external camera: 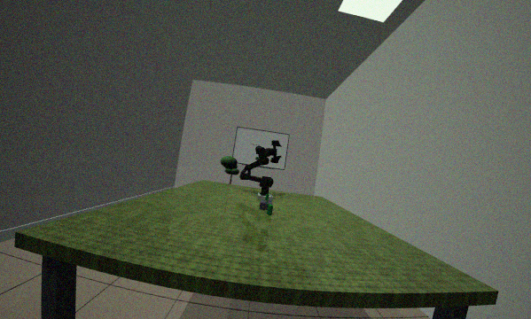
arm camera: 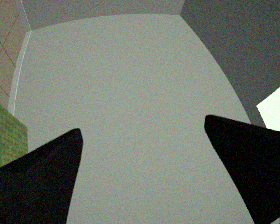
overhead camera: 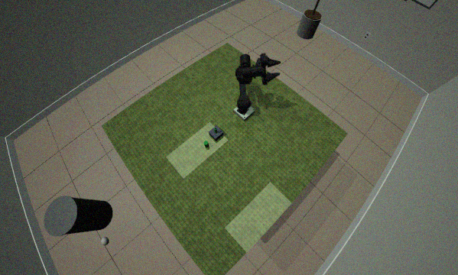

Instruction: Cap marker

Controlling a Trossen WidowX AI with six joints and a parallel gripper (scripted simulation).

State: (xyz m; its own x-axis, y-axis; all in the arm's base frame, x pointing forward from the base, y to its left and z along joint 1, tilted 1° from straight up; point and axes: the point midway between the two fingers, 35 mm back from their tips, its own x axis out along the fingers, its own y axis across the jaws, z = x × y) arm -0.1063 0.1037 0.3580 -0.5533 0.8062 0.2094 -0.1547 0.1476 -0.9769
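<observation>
My gripper tip is 480 mm short of the green cap, 180 mm to the left of it and 370 mm above it. Also, from my gripper tip: block 380 mm ahead, 170 mm to the right, 380 mm below.
</observation>
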